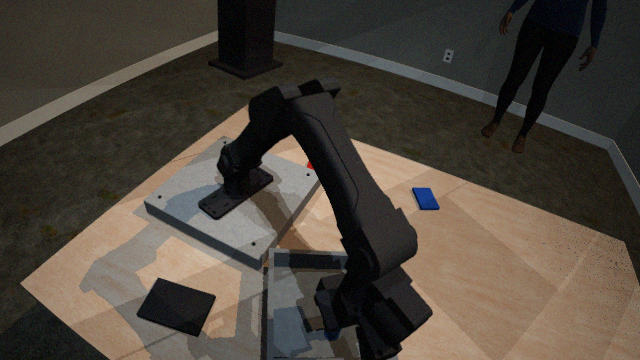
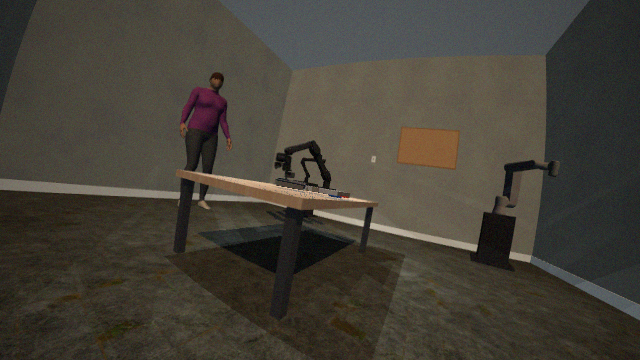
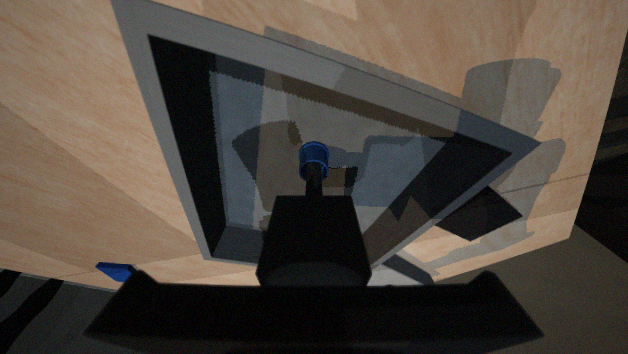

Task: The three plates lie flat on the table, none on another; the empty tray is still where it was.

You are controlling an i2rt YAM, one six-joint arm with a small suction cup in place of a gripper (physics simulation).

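Places are measured from the arm's base along level axes (x ahead, y left, z up), in metres.
Where they show: hand, its tool point: [image 1: 330, 334] [image 3: 314, 151]; arm's base, origin of its link: [image 1: 237, 192] [image 2: 325, 188].
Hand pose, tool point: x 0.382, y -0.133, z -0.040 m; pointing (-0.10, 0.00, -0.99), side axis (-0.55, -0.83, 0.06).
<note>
Things, the pixels of their top centre, and the offset from my tool point.
- grey empty tray, centre of its top: [image 3: 314, 233] [image 1: 328, 299] [image 2: 291, 179] 0.034 m back, 0.027 m left, 0.066 m up
- black plate, centre of its top: [image 1: 176, 304] [image 3: 480, 220] 0.264 m back, 0.154 m right, 0.007 m up
- blue plate, centre of its top: [image 1: 426, 197] [image 3: 121, 275] 0.013 m back, 0.504 m left, 0.007 m up
- red plate, centre of its top: [image 1: 322, 168] 0.306 m back, 0.398 m left, 0.006 m up
The grey empty tray [image 1: 269, 304] [image 3: 160, 109] lies near the table's front edge. My suction cup [image 1: 331, 334] [image 3: 313, 156] [image 2: 288, 175] is blue. It is down inside the tray, on the tray's floor near its middle, and holds on to it. A black plate [image 1: 176, 306] [image 3: 478, 215] lies flat on the table left of the tray. A blue plate [image 1: 425, 198] [image 3: 114, 270] lies flat farther back on the right. A red plate [image 1: 310, 165] shows only as a corner behind my arm, next to the base slab.
My arm stands on a grey base slab [image 1: 232, 223] behind the tray. A person [image 1: 541, 58] [image 2: 203, 134] stands beyond the table. A second arm on a dark pedestal [image 2: 496, 237] [image 1: 245, 36] stands on the floor by the wall.
</note>
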